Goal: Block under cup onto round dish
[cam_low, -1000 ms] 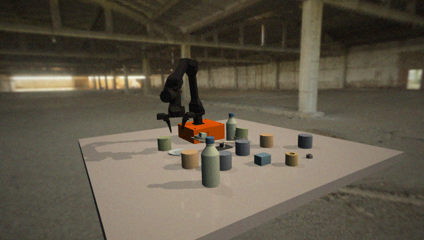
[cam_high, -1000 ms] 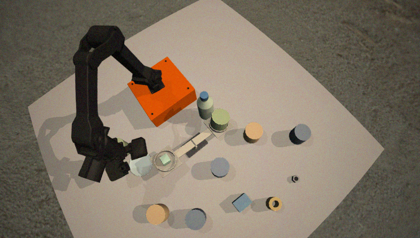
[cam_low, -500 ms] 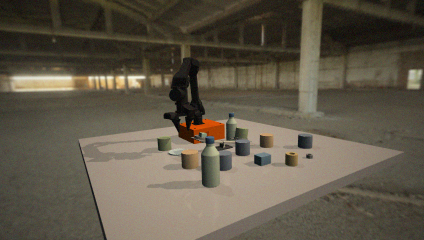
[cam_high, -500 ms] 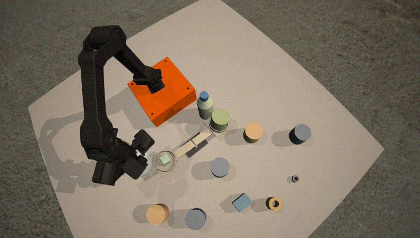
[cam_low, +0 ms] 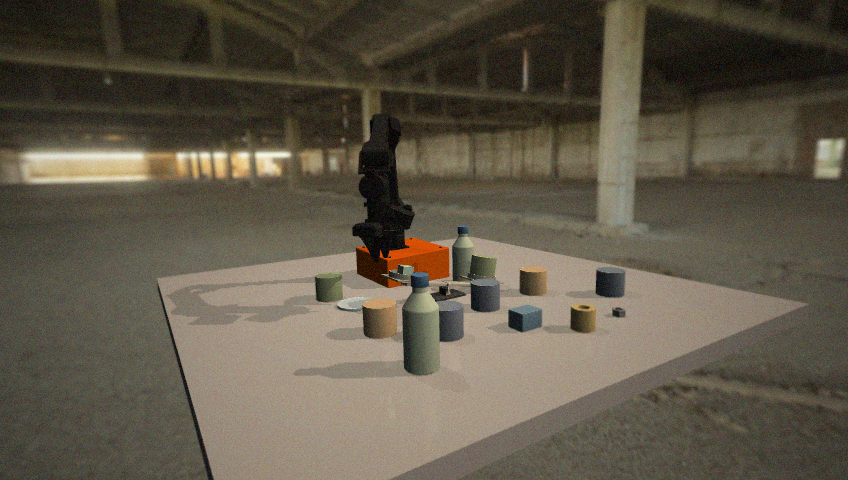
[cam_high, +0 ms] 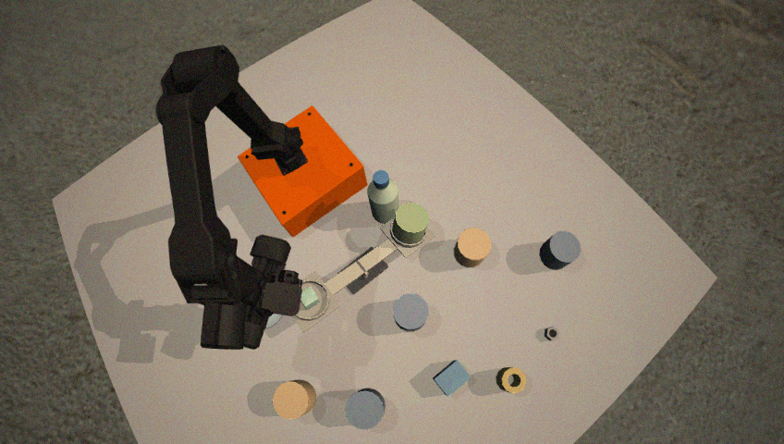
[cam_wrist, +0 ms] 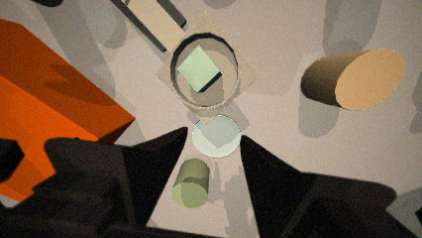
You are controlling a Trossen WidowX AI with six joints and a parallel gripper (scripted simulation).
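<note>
Now: the pale green block 2 cm ahead of my gripper tip, 5 cm to the left of it and 3 cm below it. Also, from my gripper tip: pale round dish 4 cm behind, 6 cm to the right, 12 cm below; then small nut 34 cm ahead, 45 cm to the left, 11 cm below.
</note>
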